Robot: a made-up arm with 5 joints.
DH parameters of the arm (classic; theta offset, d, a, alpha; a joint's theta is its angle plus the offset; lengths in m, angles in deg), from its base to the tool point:
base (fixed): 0 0.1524 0 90
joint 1: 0 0.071 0.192 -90
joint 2: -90 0.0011 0.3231 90
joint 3: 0 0.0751 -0.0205 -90
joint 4: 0 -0.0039 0.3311 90
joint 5: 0 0.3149 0.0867 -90
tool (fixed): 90 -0.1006 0 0
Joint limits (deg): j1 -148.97..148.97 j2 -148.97..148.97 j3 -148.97..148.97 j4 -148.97..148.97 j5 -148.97..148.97
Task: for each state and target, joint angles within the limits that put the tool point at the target. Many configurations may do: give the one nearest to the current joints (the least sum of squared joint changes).
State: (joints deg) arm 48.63 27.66 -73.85 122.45 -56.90
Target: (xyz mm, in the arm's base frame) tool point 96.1 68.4 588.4
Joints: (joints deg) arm 92.44 48.56 -125.14 101.85 -63.66
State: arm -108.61 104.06 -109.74 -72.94 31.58
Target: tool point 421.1 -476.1 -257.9
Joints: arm -90.47 94.85 -80.64 -105.20 18.16
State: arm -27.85 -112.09 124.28 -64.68 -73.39
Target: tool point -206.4 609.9 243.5
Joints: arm -41.23 -119.61 147.97 -92.22 -42.05
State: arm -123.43 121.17 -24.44 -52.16 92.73
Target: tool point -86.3 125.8 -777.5
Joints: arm -97.71 148.97 -18.60 -25.85 107.22
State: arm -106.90 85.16 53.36 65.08 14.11
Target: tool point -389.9 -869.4 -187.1
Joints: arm -141.75 33.68 10.32 24.88 19.58
